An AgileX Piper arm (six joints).
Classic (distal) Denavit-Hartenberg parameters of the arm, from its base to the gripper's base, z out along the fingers. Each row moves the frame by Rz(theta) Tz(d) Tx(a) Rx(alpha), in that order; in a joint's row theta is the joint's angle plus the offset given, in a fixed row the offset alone. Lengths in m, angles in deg.
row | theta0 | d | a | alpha
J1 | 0 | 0.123 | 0 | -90
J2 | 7.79 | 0 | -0.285 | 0
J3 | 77.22 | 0 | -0.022 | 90
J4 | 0 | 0.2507 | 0 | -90
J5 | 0 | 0 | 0 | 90
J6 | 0 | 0.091 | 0 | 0
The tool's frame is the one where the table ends.
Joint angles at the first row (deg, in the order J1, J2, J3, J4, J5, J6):
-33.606 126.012 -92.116 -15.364 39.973 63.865
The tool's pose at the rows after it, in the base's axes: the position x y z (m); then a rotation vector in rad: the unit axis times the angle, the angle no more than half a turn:
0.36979 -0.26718 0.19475 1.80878 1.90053 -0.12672
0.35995 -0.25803 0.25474 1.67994 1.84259 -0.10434
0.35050 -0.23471 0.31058 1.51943 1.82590 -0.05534
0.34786 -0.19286 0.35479 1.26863 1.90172 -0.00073
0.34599 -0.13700 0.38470 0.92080 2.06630 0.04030
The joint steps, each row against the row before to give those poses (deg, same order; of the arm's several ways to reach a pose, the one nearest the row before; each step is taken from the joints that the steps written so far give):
-0.280 -6.372 0.001 -0.116 0.060 -1.127
0.192 -7.633 -0.002 0.559 -0.222 -3.263
1.506 -7.483 0.001 3.096 -0.045 -5.991
4.171 -6.374 0.000 5.128 0.505 -10.932
6.473 -5.119 -0.001 6.356 3.402 -15.922

